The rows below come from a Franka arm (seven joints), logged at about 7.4 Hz.
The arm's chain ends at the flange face. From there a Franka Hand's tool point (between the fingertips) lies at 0.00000 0.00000 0.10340 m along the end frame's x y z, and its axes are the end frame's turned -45 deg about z.
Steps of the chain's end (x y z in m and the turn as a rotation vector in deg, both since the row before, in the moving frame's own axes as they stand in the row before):
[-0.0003 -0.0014 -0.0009 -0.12 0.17 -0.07]
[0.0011 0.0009 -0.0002 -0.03 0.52 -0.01]
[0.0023 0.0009 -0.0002 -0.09 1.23 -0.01]
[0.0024 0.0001 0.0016 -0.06 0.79 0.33]
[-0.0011 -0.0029 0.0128 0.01 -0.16 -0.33]
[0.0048 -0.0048 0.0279 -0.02 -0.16 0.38]
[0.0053 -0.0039 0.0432 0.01 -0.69 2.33]
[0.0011 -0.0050 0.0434 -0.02 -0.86 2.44]
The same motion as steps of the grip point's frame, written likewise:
[0.0008 -0.0008 -0.0009 -0.21 0.04 -0.07]
[0.0008 0.0021 -0.0002 -0.39 0.35 -0.01]
[0.0024 0.0039 -0.0002 -0.93 0.81 -0.01]
[0.0026 0.0029 0.0016 -0.60 0.52 0.33]
[0.0011 -0.0030 0.0128 0.12 -0.11 -0.33]
[0.0066 -0.0002 0.0279 0.10 -0.13 0.38]
[0.0057 0.0001 0.0432 0.49 -0.48 2.33]
[0.0032 -0.0039 0.0434 0.59 -0.62 2.44]

